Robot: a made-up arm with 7 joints.
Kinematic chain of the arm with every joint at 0, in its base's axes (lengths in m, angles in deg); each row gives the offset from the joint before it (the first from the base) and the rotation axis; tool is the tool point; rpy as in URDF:
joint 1: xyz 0 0 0.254 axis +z
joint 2: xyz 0 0 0 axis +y
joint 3: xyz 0 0 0.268 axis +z
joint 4: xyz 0.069 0 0 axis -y
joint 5: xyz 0.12 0 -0.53 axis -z
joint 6: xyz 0 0 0 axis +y
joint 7: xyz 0.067 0 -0.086 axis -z
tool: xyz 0 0 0 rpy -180 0 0
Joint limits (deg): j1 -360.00..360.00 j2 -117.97..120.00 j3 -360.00..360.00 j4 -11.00..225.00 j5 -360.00..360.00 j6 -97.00..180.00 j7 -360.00..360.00
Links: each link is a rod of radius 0.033 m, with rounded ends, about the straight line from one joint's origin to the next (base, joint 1, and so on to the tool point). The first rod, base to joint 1, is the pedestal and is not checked.
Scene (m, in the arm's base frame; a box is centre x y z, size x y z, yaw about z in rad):
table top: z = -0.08
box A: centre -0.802 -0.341 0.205 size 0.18 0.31 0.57 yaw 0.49
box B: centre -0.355 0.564 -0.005 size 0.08 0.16 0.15 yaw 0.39
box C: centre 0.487 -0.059 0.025 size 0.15 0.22 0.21 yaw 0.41
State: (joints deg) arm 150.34 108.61 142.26 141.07 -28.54 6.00 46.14
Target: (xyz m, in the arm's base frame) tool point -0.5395 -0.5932 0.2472
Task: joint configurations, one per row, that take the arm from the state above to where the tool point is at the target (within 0.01 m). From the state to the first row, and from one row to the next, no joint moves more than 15 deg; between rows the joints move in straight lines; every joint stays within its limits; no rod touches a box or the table.
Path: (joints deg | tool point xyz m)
1: 158.69 106.22 145.69 127.60 -32.99 -1.66 45.92 | -0.8829 0.1077 0.4098
2: 167.03 103.82 149.11 114.14 -37.44 -9.31 45.70 | -0.8140 -0.0569 0.5695
3: 175.38 101.43 152.54 100.67 -41.90 -16.97 45.49 | -0.6802 -0.1774 0.7063
4: 183.72 99.04 155.96 87.20 -46.35 -24.63 45.27 | -0.5054 -0.2373 0.8084
5: 180.40 104.28 143.27 86.64 -42.20 -16.29 45.49 | -0.5447 -0.3585 0.7076
6: 177.07 109.52 130.59 86.08 -38.05 -7.95 45.70 | -0.5700 -0.4610 0.5729
7: 173.75 114.76 117.90 85.52 -33.91 0.38 45.92 | -0.5707 -0.5399 0.4148
8: 170.43 120.00 105.21 84.96 -29.76 8.72 46.14 | -0.5394 -0.5933 0.2472

